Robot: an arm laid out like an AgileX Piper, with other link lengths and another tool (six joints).
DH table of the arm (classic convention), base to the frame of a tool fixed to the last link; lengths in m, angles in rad. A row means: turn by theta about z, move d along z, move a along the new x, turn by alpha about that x. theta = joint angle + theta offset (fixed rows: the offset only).
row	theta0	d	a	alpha
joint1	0	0.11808	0	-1.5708
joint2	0.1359	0	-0.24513	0
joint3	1.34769	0	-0.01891	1.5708
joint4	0	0.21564	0	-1.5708
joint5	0	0	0	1.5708
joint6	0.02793	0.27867	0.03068	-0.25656
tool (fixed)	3.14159	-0.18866	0	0
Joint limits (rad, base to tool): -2.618..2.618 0..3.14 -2.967..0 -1.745..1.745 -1.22..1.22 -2.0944..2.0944
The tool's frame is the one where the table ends.
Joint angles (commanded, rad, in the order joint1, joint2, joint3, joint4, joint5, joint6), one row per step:
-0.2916 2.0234 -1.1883 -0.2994 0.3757 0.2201
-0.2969 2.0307 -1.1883 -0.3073 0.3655 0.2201
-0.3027 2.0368 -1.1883 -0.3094 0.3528 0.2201
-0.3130 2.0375 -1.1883 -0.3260 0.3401 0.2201
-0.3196 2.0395 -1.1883 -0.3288 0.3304 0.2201
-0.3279 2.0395 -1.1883 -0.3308 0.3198 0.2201
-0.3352 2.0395 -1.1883 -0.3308 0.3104 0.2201
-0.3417 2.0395 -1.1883 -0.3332 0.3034 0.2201
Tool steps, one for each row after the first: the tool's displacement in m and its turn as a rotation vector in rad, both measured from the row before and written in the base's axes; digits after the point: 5 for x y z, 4 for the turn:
0.00028 -0.00211 -0.00199 -0.0042 -0.0013 0.0023
0.00034 -0.00189 -0.00185 -0.0007 -0.0061 -0.0016
0.00008 -0.00419 0.00052 -0.0123 -0.0080 0.0040
-0.00002 -0.00217 -0.00049 -0.0021 -0.0069 -0.0024
-0.00018 -0.00263 0.00014 -0.0023 -0.0098 -0.0044
-0.00021 -0.00221 0.00005 -0.0009 -0.0091 -0.0051
-0.00029 -0.00211 0.00015 -0.0023 -0.0062 -0.0032

